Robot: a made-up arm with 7 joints.
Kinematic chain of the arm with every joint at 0, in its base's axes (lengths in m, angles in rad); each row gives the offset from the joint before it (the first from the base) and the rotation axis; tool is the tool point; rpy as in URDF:
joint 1: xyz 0 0 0.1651 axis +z
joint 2: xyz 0 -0.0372 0.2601 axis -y
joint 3: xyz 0 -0.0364 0.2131 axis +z
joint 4: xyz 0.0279 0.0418 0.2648 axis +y
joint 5: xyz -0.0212 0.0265 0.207 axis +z
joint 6: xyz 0 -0.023 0.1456 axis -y
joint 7: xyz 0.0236 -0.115 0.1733 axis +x
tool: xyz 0 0 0 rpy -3.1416 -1.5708 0
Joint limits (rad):
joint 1: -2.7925..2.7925
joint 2: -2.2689..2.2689
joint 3: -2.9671..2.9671
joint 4: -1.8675..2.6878
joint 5: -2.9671..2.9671
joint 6: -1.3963..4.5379
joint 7: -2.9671..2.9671
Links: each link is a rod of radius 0.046 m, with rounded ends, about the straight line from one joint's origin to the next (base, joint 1, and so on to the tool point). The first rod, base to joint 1, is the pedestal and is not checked.
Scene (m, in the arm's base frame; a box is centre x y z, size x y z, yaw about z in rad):
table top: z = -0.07
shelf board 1: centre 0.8 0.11 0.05 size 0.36 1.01 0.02 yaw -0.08
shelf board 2: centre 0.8 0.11 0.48 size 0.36 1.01 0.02 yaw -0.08
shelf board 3: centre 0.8 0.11 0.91 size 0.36 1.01 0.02 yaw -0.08
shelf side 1: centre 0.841 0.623 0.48 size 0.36 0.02 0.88 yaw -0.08
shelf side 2: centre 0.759 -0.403 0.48 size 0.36 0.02 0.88 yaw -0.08
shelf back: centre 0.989 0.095 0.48 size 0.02 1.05 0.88 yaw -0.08
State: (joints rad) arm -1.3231 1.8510 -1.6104 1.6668 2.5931 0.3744 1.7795
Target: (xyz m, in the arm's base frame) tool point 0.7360 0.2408 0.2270
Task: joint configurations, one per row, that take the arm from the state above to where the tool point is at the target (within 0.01 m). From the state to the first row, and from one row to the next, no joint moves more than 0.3 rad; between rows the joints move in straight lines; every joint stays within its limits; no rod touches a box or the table.
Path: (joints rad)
1: -1.3415 1.8928 -1.3276 1.6847 2.5951 0.3394 1.7795
2: -1.3598 1.9346 -1.0447 1.7026 2.5971 0.3045 1.7795
3: -1.3782 1.9764 -0.7619 1.7205 2.5990 0.2695 1.7795
4: -1.3965 2.0182 -0.4791 1.7383 2.6010 0.2346 1.7795
5: -1.4149 2.0599 -0.1963 1.7562 2.6030 0.1996 1.7795
6: -1.4333 2.1017 0.0866 1.7741 2.6050 0.1646 1.7795
7: -1.4516 2.1435 0.3694 1.7920 2.6070 0.1297 1.7795
8: -1.4700 2.1853 0.6522 1.8099 2.6089 0.0947 1.7795
9: -1.4883 2.2271 0.9351 1.8278 2.6109 0.0597 1.7795
10: -1.5067 2.2689 1.2179 1.8456 2.6129 0.0248 1.7795
11: -1.7464 2.2689 1.0543 1.6646 2.6566 -0.0061 1.7795
12: -1.9861 2.2689 0.8907 1.4835 2.7004 -0.0371 1.7795
13: -2.2259 2.2689 0.7271 1.3024 2.7441 -0.0680 1.7795

